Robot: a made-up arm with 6 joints.
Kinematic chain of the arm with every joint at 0, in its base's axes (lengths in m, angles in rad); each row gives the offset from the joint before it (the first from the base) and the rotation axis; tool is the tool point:
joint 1: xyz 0 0 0.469 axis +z
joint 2: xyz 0 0 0 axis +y
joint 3: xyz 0 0 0.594 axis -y
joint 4: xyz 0 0 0 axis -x
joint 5: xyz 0.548 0 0 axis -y
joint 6: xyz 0 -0.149 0 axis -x
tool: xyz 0 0 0
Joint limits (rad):
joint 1: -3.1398..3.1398
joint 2: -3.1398..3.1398
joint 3: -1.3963..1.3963
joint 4: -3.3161..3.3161
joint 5: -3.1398..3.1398
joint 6: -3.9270..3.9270
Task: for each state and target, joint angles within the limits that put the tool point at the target. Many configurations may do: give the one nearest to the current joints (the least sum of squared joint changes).
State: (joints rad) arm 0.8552 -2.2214 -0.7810 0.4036 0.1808 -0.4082
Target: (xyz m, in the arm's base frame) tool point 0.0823 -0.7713 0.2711
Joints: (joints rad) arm 1.5061 -2.5976 -0.1781 0.4825 0.1808 -0.4082
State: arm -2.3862 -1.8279 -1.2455 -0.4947 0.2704 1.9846
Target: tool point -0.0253 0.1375 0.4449
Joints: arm -2.6338 -2.6464 -1.3963 -0.4758 0.2704 1.9846
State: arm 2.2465 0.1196 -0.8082 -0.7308 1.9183 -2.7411
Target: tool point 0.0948 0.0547 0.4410
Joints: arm 1.4264 0.9092 -1.2385 -0.9560 1.9183 -2.7411
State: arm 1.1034 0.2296 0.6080 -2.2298 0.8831 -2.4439
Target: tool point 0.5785 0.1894 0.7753
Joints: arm 0.2237 0.1921 -0.0731 -1.9584 0.8831 -2.4439
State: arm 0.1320 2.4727 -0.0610 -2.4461 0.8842 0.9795
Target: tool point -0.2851 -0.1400 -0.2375
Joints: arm 0.7519 2.7384 0.0966 -2.2405 0.8842 0.9795
